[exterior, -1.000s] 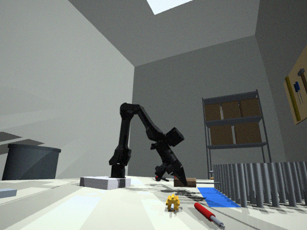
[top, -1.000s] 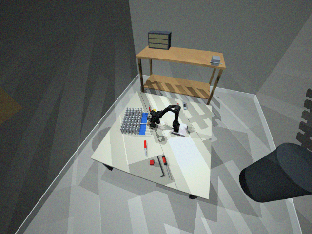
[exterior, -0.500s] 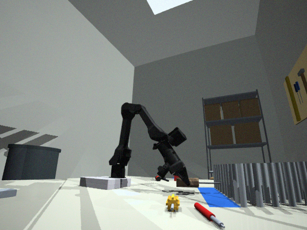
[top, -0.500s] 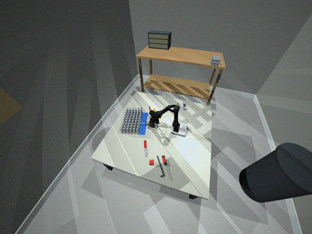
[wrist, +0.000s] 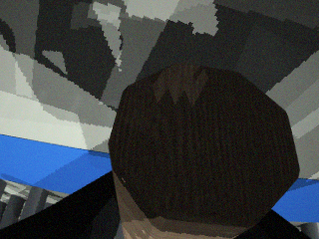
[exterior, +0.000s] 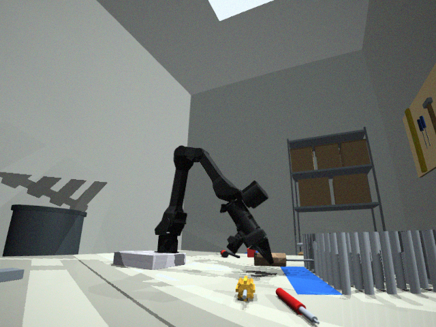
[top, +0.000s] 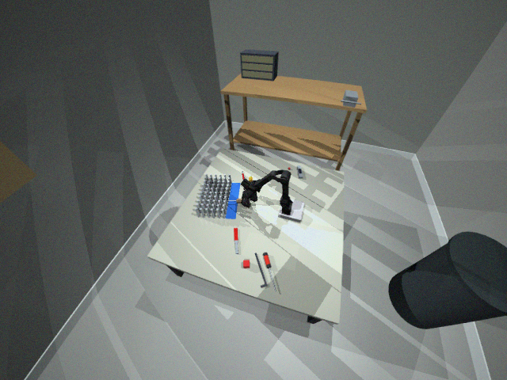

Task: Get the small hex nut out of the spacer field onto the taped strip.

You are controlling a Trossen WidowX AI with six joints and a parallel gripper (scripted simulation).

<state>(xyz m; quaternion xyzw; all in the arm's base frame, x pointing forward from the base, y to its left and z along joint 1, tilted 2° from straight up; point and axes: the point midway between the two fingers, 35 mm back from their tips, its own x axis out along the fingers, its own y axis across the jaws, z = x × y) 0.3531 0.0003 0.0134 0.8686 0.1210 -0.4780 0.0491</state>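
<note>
Right now the blue taped strip is 8 cm ahead of my gripper tip, 2 cm to the right of it and 3 cm below it. Round my gripper tip: wooden-handled hook (10 cm ahead, 3 cm to the left); then hex nut (23 cm ahead, 6 cm to the left, 3 cm below); then yellow gear (2 cm ahead, 29 cm to the right, 1 cm below).
</note>
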